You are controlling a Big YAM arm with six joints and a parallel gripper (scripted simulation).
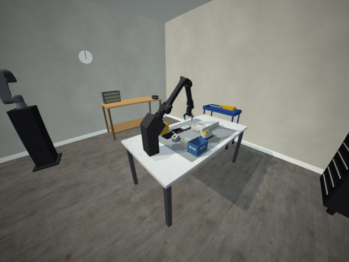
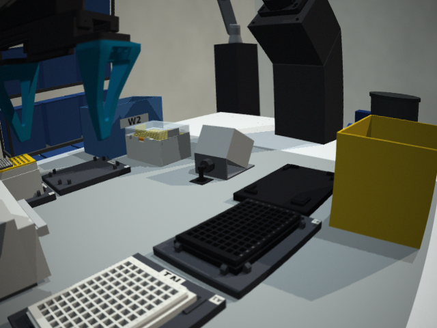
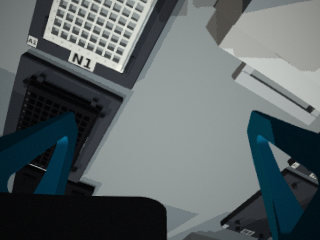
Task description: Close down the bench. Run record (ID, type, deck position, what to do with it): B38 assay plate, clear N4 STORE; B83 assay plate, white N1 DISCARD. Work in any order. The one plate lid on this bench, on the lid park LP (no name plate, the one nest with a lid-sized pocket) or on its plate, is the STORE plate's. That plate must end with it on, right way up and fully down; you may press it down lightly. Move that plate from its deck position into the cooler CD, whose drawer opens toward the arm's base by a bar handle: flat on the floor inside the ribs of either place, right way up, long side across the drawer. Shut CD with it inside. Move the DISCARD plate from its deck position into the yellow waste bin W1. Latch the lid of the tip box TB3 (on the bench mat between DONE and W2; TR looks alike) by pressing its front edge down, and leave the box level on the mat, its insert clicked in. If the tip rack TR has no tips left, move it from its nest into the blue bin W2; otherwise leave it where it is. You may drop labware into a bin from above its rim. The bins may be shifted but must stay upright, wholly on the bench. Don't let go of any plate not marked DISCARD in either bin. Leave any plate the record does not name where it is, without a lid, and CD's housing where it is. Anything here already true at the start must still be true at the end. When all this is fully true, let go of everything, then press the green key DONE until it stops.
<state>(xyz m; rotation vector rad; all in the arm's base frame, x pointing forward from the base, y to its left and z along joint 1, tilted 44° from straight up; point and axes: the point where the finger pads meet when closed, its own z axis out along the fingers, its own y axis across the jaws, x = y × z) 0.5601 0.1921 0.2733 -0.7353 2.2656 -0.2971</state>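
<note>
My hand is 10 mm short of the white plate, 70 mm to the right of it and 140 mm above it. From my hand the other things lie so: clear plate lid: 130 mm ahead, 110 mm to the right, 130 mm below; then nest N1: 10 mm ahead, 70 mm to the left, 150 mm below; then clear plate: 130 mm ahead, 110 mm to the right, 140 mm below.
</note>
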